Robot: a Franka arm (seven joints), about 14 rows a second.
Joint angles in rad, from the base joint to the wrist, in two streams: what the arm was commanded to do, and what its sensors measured. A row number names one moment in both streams.
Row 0, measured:
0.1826, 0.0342, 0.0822, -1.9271, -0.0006, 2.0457, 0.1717
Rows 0 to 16, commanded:
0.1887, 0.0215, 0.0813, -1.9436, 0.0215, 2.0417, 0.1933
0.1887, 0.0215, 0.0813, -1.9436, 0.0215, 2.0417, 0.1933
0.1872, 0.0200, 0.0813, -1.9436, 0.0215, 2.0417, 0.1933
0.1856, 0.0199, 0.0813, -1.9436, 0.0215, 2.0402, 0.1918
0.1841, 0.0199, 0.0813, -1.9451, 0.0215, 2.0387, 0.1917
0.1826, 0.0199, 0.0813, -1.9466, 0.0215, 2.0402, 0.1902
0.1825, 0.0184, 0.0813, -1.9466, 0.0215, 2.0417, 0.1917
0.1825, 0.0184, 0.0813, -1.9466, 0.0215, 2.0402, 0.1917
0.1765, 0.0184, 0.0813, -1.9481, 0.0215, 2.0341, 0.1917
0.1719, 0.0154, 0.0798, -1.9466, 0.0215, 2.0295, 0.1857
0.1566, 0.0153, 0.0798, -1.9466, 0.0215, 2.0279, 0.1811
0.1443, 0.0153, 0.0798, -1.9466, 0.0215, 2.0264, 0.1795
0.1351, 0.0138, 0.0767, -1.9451, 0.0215, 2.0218, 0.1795
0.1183, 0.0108, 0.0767, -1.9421, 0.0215, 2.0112, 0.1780
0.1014, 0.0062, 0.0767, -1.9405, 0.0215, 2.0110, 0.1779
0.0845, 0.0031, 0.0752, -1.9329, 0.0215, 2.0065, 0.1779
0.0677, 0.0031, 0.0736, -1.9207, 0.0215, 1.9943, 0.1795
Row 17, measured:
0.1033, 0.0275, 0.0681, -1.9289, -0.0002, 2.0317, 0.1720
